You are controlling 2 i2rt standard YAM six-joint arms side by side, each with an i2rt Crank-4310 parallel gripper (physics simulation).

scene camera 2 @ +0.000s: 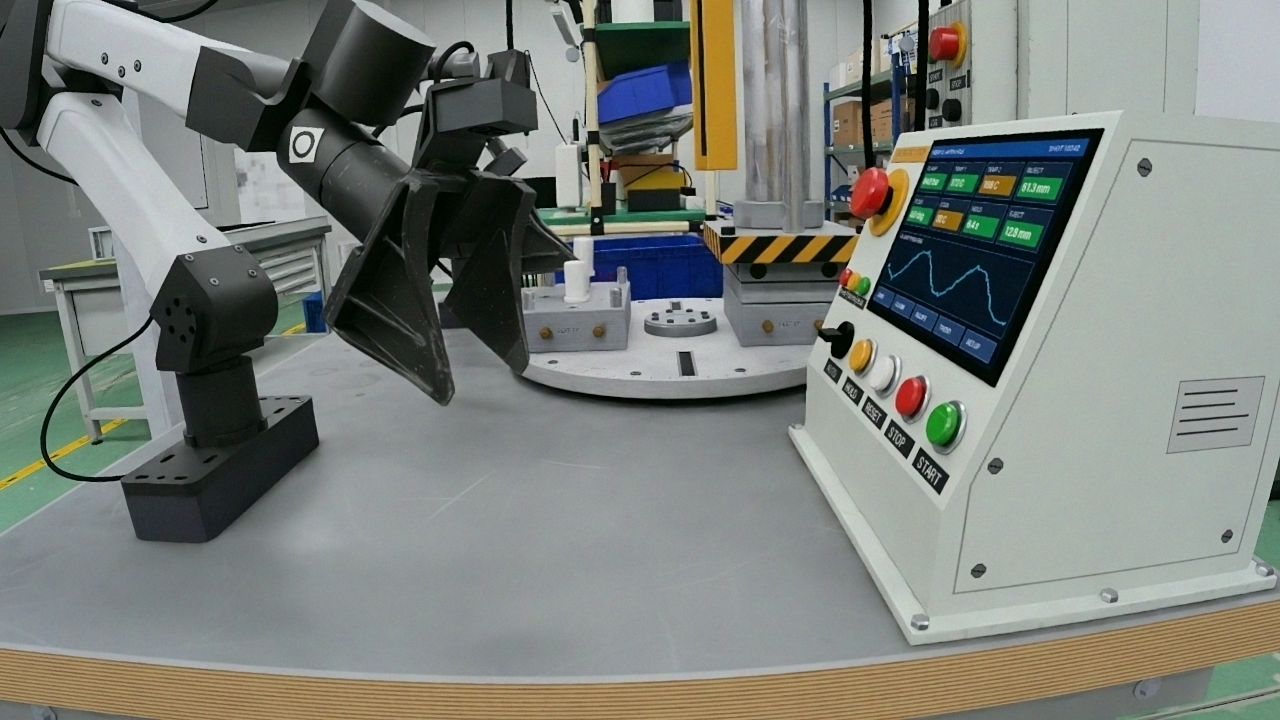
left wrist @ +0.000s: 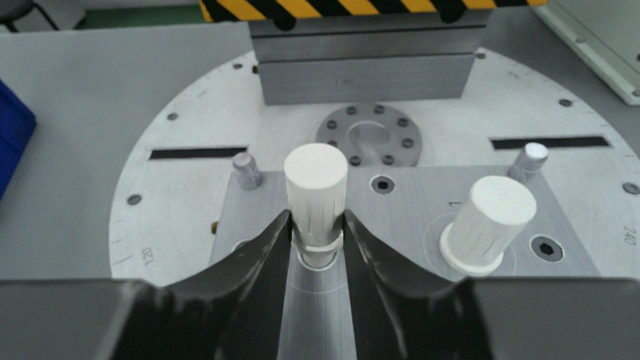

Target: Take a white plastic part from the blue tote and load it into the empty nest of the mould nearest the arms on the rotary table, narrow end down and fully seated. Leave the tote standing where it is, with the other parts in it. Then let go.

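Frame: origin at the left arm's base, x back, y left, z down, level; centimetres.
Seen in the pictures: left gripper, fingertip midpoint: (left wrist: 317, 214); right gripper, fingertip midpoint: (scene camera 2: 491, 382); right arm's base, origin of the base link: (scene camera 2: 229, 444).
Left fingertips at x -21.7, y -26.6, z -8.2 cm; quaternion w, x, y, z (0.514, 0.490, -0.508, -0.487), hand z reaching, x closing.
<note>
A point is followed by its place in that frame.
My left gripper (left wrist: 317, 214) {x -21.7, y -26.6, z -8.2 cm} is shut on a white plastic part (scene camera 2: 583, 247) {x -22.0, y -27.9, z -10.5 cm} (left wrist: 315, 195) {x -20.7, y -26.7, z -11.1 cm}, held upright, wide end up. In the left wrist view its narrow end is in the mouth of the nest (left wrist: 320, 268) {x -20.6, y -26.5, z -4.7 cm}, and its collar appears a little above the rim. The nest is in the near mould (scene camera 2: 581, 315) {x -22.5, y -40.5, z -4.1 cm} (left wrist: 400, 220) {x -23.4, y -31.2, z -4.7 cm}, where another white part (scene camera 2: 575, 282) {x -21.5, y -35.7, z -7.2 cm} (left wrist: 500, 202) {x -21.2, y -34.2, z -9.4 cm} stands. The left gripper is largely hidden in the scene view. My right gripper (scene camera 2: 483, 383) {x -20.0, y -77.2, z -7.6 cm} is open and empty, over the table. The blue tote (scene camera 2: 671, 264) {x -34.7, y 5.1, z -3.5 cm} (left wrist: 12, 135) {x -39.3, y 6.2, z 1.4 cm} stands beyond the rotary table; its contents are hidden.
The rotary table (scene camera 2: 671, 383) {x -31.8, y -52.6, z 0.4 cm} (left wrist: 170, 185) {x -30.5, y -13.7, z 0.1 cm} carries a second mould (scene camera 2: 778, 320) {x -44.6, y -40.9, z -2.9 cm} (left wrist: 365, 82) {x -40.5, y -31.1, z -2.4 cm} below a striped press plate (scene camera 2: 778, 244) {x -44.0, y -43.4, z -11.8 cm} (left wrist: 370, 6) {x -38.0, y -30.7, z -10.4 cm}. Two metal guide pins (left wrist: 247, 170) {x -26.1, y -22.4, z -6.6 cm} (left wrist: 529, 160) {x -25.9, y -38.6, z -6.7 cm} rise from the near mould. The control console (scene camera 2: 1109, 358) {x -51.7, y -88.7, z -11.1 cm} stands at the right of the scene view.
</note>
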